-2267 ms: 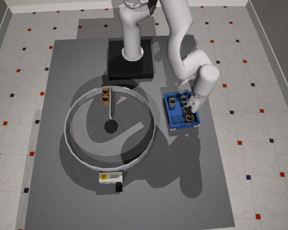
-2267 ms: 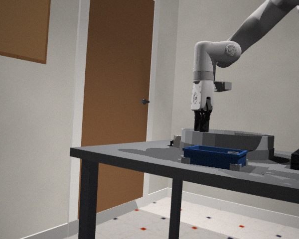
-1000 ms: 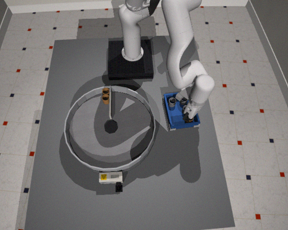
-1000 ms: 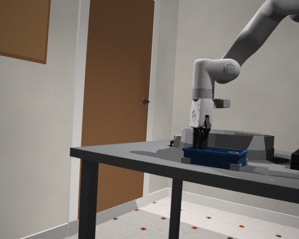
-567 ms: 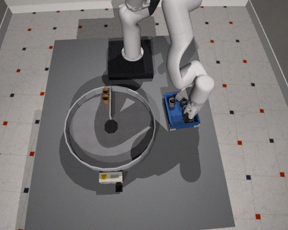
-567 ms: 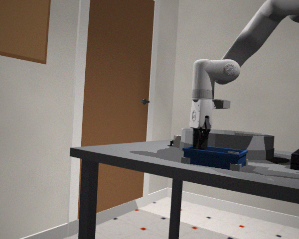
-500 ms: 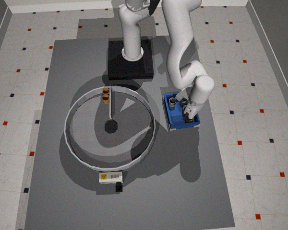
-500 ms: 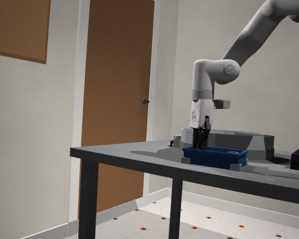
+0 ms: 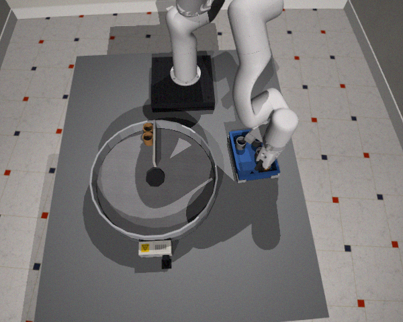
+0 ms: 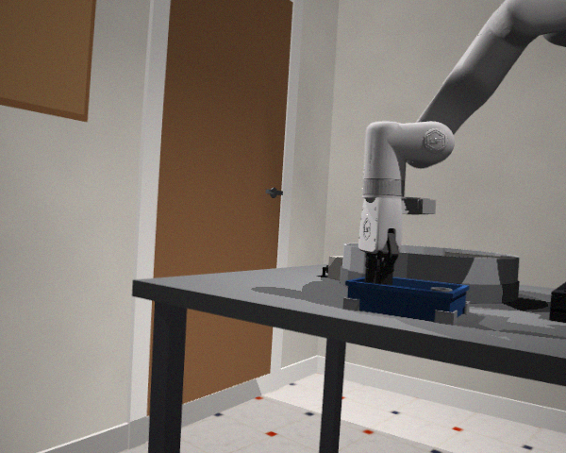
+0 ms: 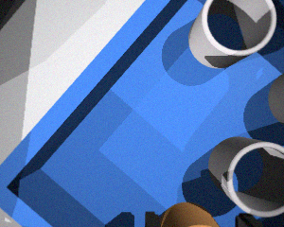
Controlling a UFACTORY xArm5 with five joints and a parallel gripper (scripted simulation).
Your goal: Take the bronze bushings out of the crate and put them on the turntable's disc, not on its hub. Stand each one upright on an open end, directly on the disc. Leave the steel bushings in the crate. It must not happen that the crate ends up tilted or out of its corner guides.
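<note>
The blue crate lies 5 cm behind my hand, 3 cm to the right of it and 3 cm below it. From my hand the other things lie so: turntable disc: 39 cm to the right, 3 cm ahead.
</note>
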